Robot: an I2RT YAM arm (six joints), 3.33 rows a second.
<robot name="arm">
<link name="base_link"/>
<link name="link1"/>
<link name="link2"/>
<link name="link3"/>
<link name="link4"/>
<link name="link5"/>
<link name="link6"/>
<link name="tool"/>
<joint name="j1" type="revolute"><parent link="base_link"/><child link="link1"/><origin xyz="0 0 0.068" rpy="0 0 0"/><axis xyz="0 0 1"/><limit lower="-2.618" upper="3.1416"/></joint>
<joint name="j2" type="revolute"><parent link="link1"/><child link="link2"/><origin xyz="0.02 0.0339 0.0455" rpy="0 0 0"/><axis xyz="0 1 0"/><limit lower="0" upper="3.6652"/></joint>
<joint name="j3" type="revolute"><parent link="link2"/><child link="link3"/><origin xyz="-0.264 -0.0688 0" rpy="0 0 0"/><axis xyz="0 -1 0"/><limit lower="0" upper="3.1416"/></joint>
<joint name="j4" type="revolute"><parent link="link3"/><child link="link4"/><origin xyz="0.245 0.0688 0.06" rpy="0 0 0"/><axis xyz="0 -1 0"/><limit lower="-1.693" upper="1.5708"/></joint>
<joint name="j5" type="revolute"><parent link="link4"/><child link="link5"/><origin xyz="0.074 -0.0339 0.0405" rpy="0 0 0"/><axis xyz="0 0 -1"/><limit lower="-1.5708" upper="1.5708"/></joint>
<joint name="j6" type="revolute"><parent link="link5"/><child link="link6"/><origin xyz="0.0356 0 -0.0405" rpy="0 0 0"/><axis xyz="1 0 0"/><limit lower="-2.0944" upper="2.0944"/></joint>
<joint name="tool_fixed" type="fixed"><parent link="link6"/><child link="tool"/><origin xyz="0 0 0" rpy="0 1.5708 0"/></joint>
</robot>
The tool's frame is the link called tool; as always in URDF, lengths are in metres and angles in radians.
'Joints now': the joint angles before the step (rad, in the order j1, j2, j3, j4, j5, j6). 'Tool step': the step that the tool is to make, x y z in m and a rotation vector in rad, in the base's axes. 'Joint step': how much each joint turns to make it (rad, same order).
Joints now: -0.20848 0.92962 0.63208 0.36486 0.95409 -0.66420
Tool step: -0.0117 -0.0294 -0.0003 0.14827 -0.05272 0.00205
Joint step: -0.17019 -0.01369 0.06115 -0.24931 -0.17606 0.23762
